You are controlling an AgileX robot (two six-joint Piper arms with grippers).
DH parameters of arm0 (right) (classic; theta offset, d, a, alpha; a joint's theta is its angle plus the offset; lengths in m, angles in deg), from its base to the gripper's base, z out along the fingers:
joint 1: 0 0.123 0 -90
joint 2: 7.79 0 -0.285 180
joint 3: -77.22 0 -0.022 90
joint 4: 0 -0.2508 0 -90
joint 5: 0 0 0.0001 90
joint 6: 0 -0.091 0 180
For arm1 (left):
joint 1: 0 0.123 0 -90
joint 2: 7.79 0 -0.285 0
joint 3: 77.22 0 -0.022 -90
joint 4: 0 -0.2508 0 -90
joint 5: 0 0 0.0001 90
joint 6: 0 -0.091 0 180
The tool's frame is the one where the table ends.
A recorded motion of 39 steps. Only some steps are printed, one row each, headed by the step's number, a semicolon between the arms.
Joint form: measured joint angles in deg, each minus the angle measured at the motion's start. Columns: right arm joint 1, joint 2, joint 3, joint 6, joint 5, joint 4; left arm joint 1, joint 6, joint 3, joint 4, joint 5, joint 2.
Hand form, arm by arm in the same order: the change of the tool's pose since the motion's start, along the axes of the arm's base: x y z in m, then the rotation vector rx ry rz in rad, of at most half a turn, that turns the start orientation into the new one. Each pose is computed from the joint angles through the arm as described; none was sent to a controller.
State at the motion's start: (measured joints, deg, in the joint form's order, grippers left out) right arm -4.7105 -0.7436 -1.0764 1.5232 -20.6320 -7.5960; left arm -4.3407 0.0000 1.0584 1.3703 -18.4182 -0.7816
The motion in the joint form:
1: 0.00 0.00 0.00 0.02 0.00 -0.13; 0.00 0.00 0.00 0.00 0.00 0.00
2: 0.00 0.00 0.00 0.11 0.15 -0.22; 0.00 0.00 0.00 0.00 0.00 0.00
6: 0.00 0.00 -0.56 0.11 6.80 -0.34; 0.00 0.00 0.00 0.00 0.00 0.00
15: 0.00 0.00 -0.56 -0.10 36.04 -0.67; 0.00 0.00 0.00 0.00 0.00 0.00
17: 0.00 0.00 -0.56 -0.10 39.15 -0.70; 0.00 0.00 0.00 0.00 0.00 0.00
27: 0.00 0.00 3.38 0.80 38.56 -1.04; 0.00 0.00 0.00 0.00 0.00 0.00
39: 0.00 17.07 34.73 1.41 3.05 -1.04; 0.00 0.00 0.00 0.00 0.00 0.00
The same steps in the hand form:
1: 0.0000 0.0001 0.0000 0.0019 -0.0002 0.0003; 0.0000 0.0000 0.0000 0.0000 0.0000 0.0000
2: 0.0001 0.0001 0.0002 0.0018 -0.0028 0.0005; 0.0000 0.0000 0.0000 0.0000 0.0000 0.0000
6: 0.0025 -0.0014 0.0072 -0.0036 -0.1080 -0.0151; 0.0000 0.0000 0.0000 0.0000 0.0000 0.0000
15: -0.0018 -0.0076 0.0525 -0.0308 -0.6128 -0.0856; 0.0000 0.0000 0.0000 0.0000 0.0000 0.0000
17: -0.0037 -0.0081 0.0570 -0.0342 -0.6664 -0.0931; 0.0000 0.0000 0.0000 0.0000 0.0000 0.0000
27: -0.0091 -0.0077 0.0789 -0.0459 -0.7239 -0.0941; 0.0000 0.0000 0.0000 0.0000 0.0000 0.0000
39: 0.0013 -0.0002 0.1873 -0.0348 -0.3604 -0.0007; 0.0000 0.0000 0.0000 0.0000 0.0000 0.0000

